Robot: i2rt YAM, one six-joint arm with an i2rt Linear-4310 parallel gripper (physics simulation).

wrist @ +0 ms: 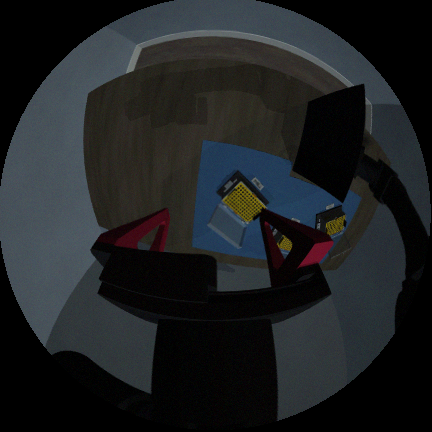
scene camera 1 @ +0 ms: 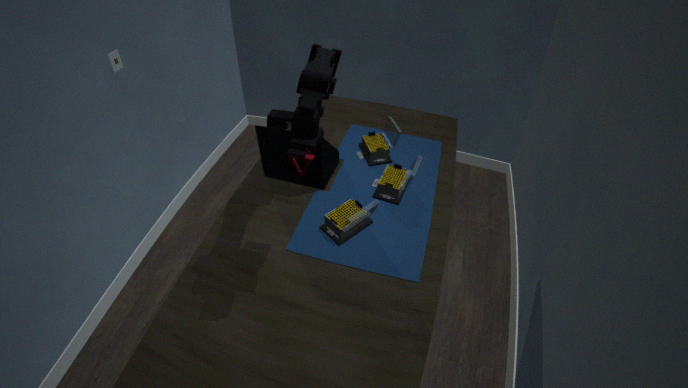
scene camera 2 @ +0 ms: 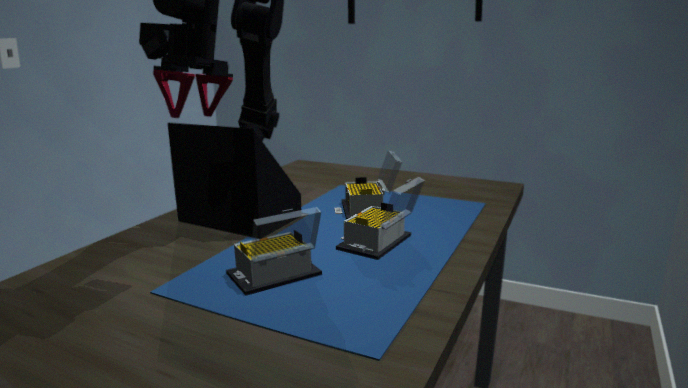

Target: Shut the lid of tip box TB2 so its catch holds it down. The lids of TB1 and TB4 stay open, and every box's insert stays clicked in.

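Frame: origin at the arm's base, x down, y right, z back, level; millimetres.
Where they show: gripper, fingertip midpoint: (wrist: 214, 212) (scene camera 1: 305, 165) (scene camera 2: 192, 116); arm's base, link origin: (wrist: 351, 158) (scene camera 2: 240, 156).
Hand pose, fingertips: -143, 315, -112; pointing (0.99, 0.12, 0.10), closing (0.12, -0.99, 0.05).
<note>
Things, the pixels of their top centre, and the offset from my fingertips, as dx, dy, dz. "pt": a spot on its surface instead. Level surfaces: height alone.
- middle box, top centre: (scene camera 2: 375, 210) (scene camera 1: 393, 173) (wrist: 292, 244) +234, -285, -239
- far box, top centre: (scene camera 2: 363, 183) (scene camera 1: 375, 139) (wrist: 336, 228) +234, -487, -146
- middle lid, top centre: (scene camera 2: 403, 179) (scene camera 1: 413, 162) +155, -271, -304
- far lid, surface spot: (scene camera 2: 391, 167) (scene camera 1: 392, 128) pt +199, -533, -208
- blue mat, surface height: dx +309
- wooden table, surface height: dx +312
Three grey tip boxes with yellow inserts stand on dark bases: a near box (scene camera 1: 345, 215) (scene camera 2: 272, 267) (wrist: 243, 201), a middle box (scene camera 1: 392, 178) (scene camera 2: 362, 236) (wrist: 285, 243) and a far box (scene camera 1: 376, 143) (scene camera 2: 365, 202) (wrist: 335, 225). Their labels are too small to read, so I cannot tell which is TB2. The near lid (wrist: 227, 225), middle lid (scene camera 1: 416, 166) (scene camera 2: 414, 192) and far lid (scene camera 1: 392, 131) (scene camera 2: 391, 167) are clear and stand open. The inserts look seated; their clicks cannot be seen. My gripper (scene camera 1: 301, 172) (scene camera 2: 191, 116) (wrist: 214, 212) is open and empty, high above the table, away from the boxes. Its finger partly hides the middle box in the wrist view.
The boxes stand on a blue mat (scene camera 1: 400, 250) (scene camera 2: 325, 310) (wrist: 210, 200) on a wooden table (scene camera 1: 300, 310) (scene camera 2: 75, 325) (wrist: 115, 175). The black arm pedestal (scene camera 1: 275, 160) (scene camera 2: 215, 180) (wrist: 330, 140) stands beside the mat. Small white tags lie beside the boxes.
</note>
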